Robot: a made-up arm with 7 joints.
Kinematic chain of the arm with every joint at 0, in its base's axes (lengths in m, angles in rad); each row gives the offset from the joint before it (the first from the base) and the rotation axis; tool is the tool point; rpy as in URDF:
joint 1: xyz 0 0 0.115 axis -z
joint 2: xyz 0 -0.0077 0.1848 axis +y
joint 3: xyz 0 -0.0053 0.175 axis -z
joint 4: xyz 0 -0.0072 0.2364 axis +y
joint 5: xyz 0 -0.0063 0.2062 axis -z
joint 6: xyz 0 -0.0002 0.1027 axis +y
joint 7: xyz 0 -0.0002 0.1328 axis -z
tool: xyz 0 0 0 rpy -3.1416 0 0
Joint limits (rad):
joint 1: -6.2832..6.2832
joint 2: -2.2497..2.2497
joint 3: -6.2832..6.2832
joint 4: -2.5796..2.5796
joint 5: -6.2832..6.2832
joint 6: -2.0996..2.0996
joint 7: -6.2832..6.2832
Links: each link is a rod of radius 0.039 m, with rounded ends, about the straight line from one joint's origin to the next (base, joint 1, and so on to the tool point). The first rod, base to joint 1, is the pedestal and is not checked.
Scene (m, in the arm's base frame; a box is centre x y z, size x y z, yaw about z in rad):
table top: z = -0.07
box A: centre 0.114 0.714 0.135 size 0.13 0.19 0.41 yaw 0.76
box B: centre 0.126 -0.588 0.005 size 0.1 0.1 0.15 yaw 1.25
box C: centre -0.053 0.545 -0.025 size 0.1 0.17 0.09 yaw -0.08
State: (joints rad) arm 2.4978 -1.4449 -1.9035 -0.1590 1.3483 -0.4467 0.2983
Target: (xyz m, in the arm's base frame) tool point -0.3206 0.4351 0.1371
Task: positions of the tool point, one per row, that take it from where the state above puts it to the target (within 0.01 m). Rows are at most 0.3 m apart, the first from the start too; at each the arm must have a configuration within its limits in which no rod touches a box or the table.
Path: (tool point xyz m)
1: 0.4385 0.6727 0.4450
2: 0.2635 0.7080 0.4956
3: 0.0962 0.6883 0.5368
4: -0.0465 0.6242 0.5646
5: -0.1983 0.5951 0.3346
6: -0.3206 0.4351 0.1371

